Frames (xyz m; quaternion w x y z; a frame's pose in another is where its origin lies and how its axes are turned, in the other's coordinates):
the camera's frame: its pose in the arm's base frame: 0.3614 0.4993 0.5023 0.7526 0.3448 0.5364 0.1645
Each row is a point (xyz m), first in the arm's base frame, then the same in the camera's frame.
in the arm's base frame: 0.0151 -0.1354 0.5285
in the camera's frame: -0.5384 -0.4736 -0.0966
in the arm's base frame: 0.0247 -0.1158 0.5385
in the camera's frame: -0.5297 -0.4516 -0.0926
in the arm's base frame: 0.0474 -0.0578 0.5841
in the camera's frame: -0.5171 -0.3760 -0.0830
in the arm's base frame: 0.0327 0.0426 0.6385
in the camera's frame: -0.4983 -0.2689 -0.1208
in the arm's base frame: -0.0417 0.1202 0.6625
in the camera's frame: -0.4946 -0.2063 -0.2114
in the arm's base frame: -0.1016 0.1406 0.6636
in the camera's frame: -0.5049 -0.1985 -0.2733
